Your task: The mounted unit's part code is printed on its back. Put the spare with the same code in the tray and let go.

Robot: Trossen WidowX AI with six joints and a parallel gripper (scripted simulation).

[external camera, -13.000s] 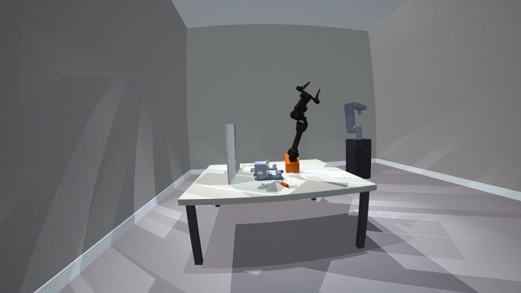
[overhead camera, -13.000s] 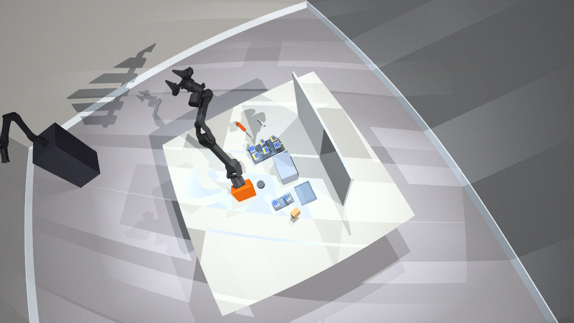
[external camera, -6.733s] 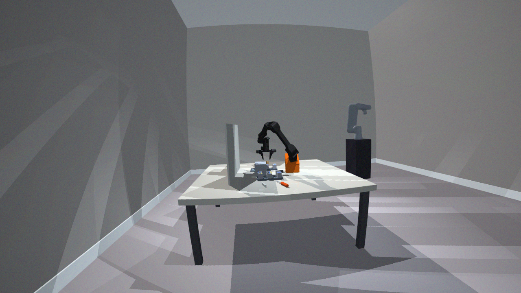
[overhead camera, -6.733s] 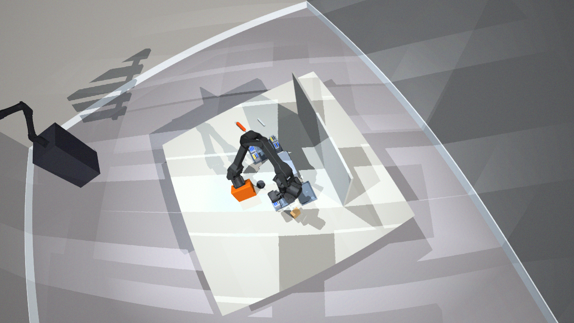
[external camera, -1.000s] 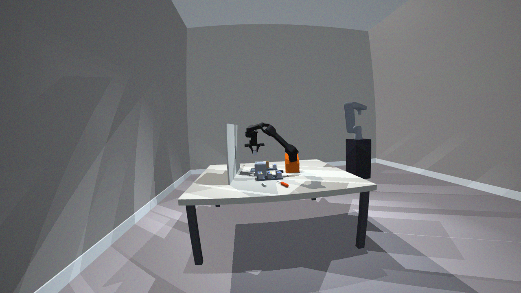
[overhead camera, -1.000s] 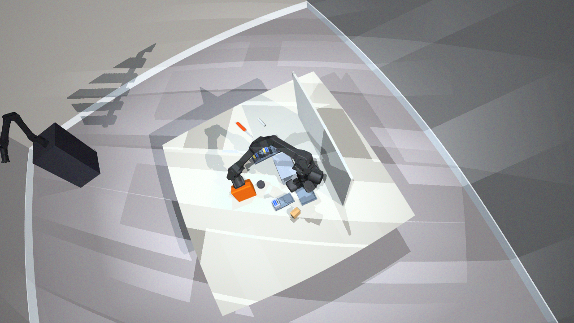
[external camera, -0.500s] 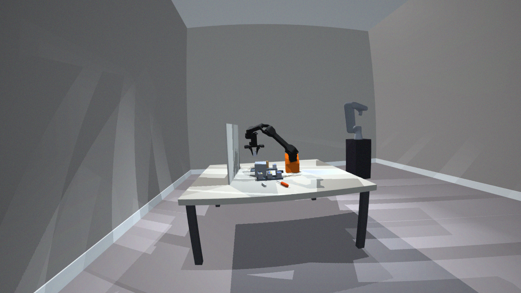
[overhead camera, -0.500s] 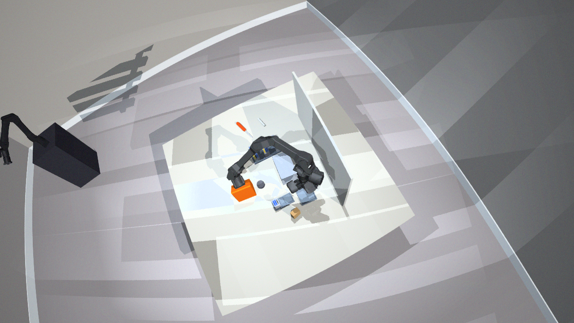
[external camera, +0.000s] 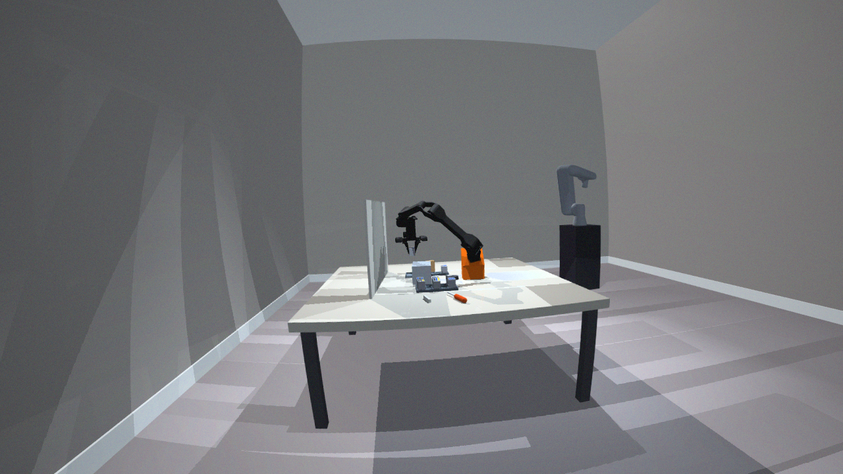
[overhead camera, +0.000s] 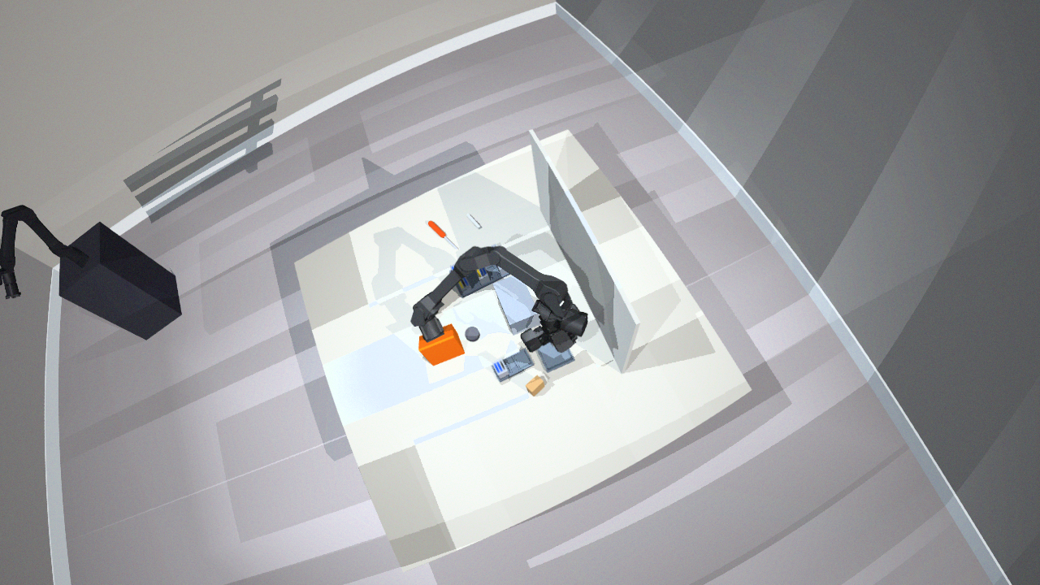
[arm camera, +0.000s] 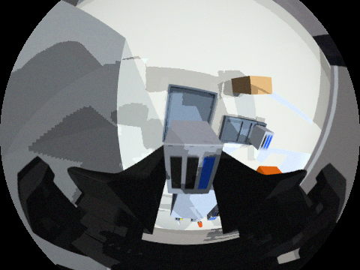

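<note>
My gripper tip is 10 mm to the right of the tray and 130 mm above it. From my gripper tip the other things lie so: cardboard box: 120 mm behind, 80 mm to the right, 100 mm below; then grey spare unit: 20 mm above; then flat dark holder: 150 mm behind, 30 mm to the left, 130 mm below.
</note>
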